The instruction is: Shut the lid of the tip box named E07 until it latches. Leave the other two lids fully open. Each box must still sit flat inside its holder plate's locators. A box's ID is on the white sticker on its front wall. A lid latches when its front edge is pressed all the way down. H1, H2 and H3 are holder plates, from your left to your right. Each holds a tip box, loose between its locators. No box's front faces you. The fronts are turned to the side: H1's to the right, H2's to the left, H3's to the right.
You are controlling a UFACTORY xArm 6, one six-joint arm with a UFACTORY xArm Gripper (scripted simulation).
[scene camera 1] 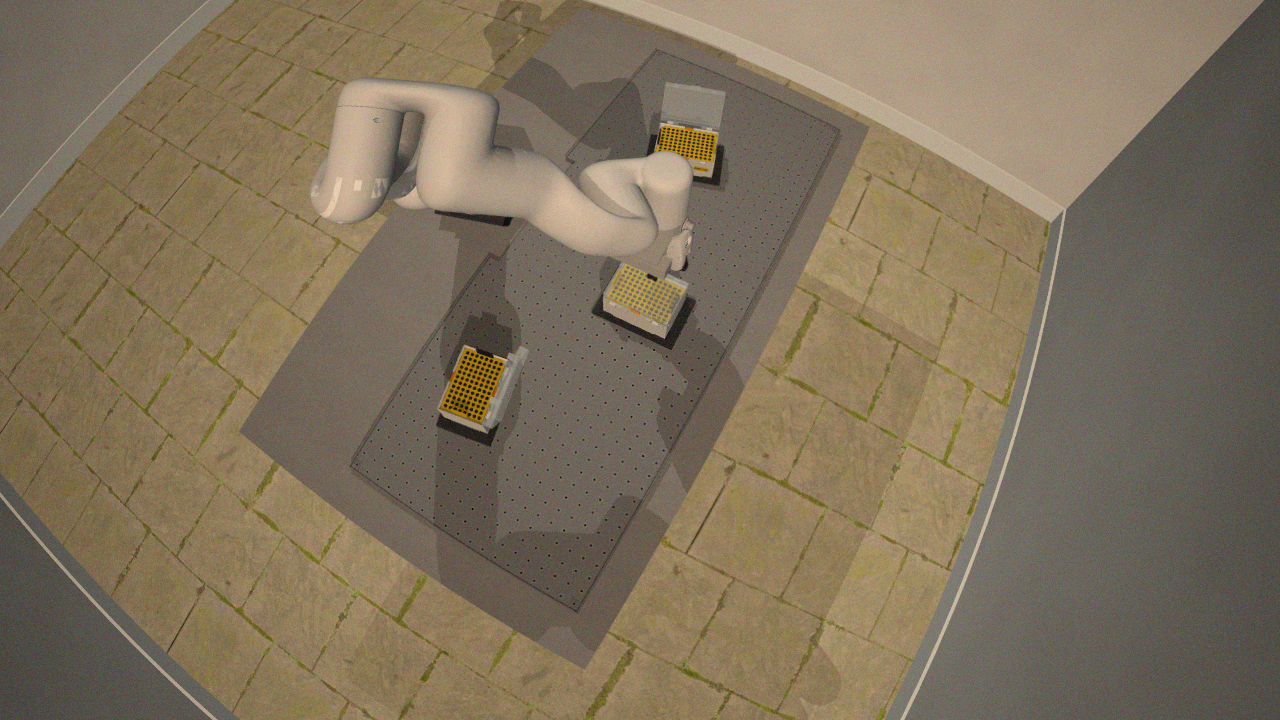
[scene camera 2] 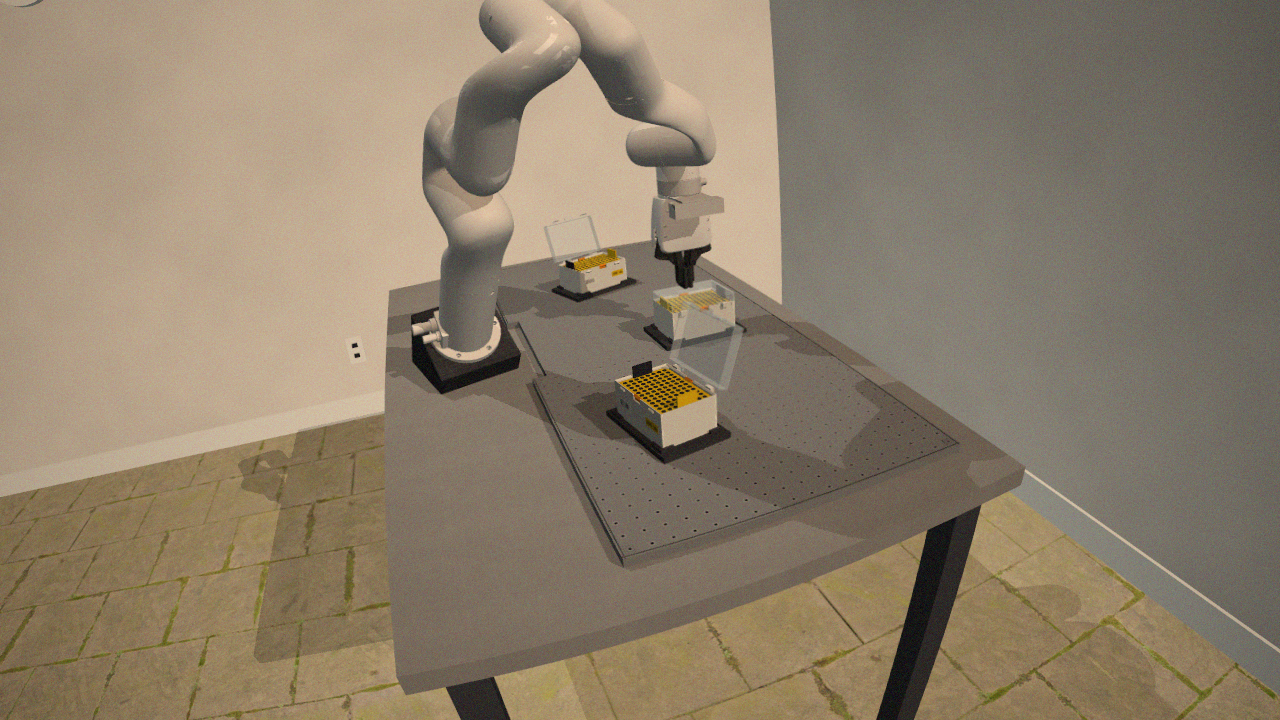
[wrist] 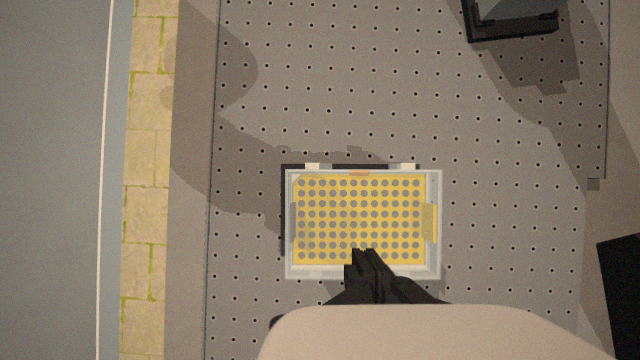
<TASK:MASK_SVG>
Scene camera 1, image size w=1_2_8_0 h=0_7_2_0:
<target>gripper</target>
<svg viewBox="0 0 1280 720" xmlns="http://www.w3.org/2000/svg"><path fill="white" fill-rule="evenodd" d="M647 273L647 278L652 279L656 282L658 278ZM693 231L683 230L681 234L673 237L664 255L673 259L671 270L686 271L688 267L686 254L690 255L693 248Z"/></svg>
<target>tip box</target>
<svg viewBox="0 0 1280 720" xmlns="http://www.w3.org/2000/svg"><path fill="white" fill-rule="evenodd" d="M666 82L661 120L668 122L667 124L661 123L659 125L654 153L657 149L660 128L668 126L693 130L692 128L678 126L678 123L700 126L701 129L694 128L694 131L717 135L713 162L685 158L692 165L694 176L712 178L719 132L714 132L712 129L720 127L726 92L691 85L690 87L690 85Z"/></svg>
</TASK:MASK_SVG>
